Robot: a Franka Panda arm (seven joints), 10 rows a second.
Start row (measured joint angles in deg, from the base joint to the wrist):
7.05 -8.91 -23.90 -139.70 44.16 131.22 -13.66
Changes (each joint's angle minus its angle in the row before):
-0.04 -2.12 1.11 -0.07 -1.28 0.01 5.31
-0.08 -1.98 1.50 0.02 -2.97 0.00 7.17
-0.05 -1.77 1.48 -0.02 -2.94 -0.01 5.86
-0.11 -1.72 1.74 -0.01 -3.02 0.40 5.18
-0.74 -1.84 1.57 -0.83 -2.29 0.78 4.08
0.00 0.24 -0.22 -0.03 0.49 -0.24 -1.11
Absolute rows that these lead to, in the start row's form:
7.01 -11.03 -22.79 -139.77 42.88 131.23 -8.35
6.93 -13.01 -21.29 -139.75 39.91 131.23 -1.18
6.88 -14.78 -19.81 -139.77 36.97 131.22 4.68
6.77 -16.50 -18.07 -139.78 33.95 131.62 9.86
6.03 -18.34 -16.50 -140.61 31.66 132.40 13.94
6.03 -18.10 -16.72 -140.64 32.15 132.16 12.83

